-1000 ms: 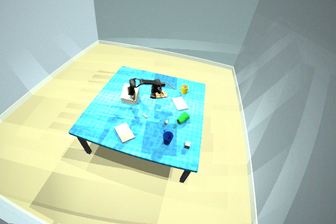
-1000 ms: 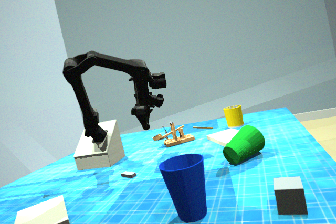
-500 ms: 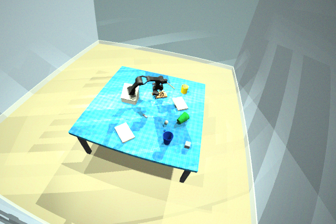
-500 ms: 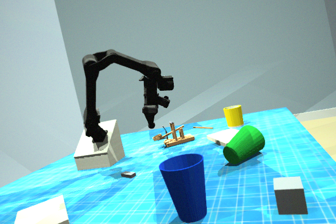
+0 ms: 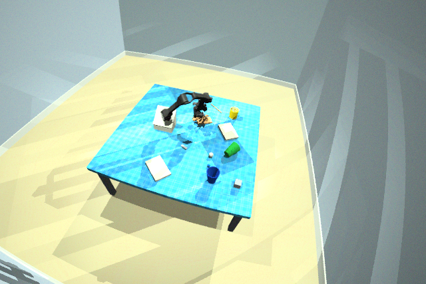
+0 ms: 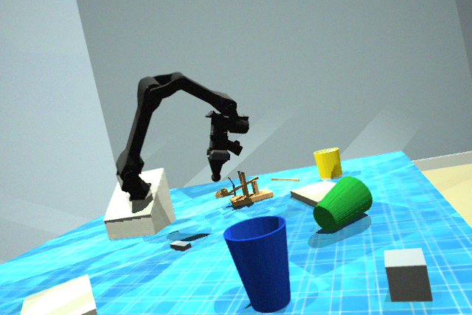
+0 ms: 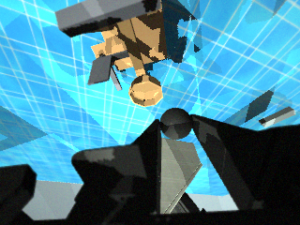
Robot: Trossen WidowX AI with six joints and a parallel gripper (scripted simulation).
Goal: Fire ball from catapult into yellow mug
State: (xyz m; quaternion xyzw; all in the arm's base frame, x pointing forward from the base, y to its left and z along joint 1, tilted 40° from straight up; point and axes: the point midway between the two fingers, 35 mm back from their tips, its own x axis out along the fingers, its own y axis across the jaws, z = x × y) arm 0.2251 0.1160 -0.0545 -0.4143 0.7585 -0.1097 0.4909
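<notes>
The wooden catapult is 70 mm to the left of my gripper tip, 60 mm below it and 30 mm ahead of it. The rest, counted from my gripper tip: thin wooden stick (330 mm to the left, 130 mm ahead, 100 mm below); black ball (10 mm above); white ball (300 mm to the right, 260 mm ahead, 90 mm below).
</notes>
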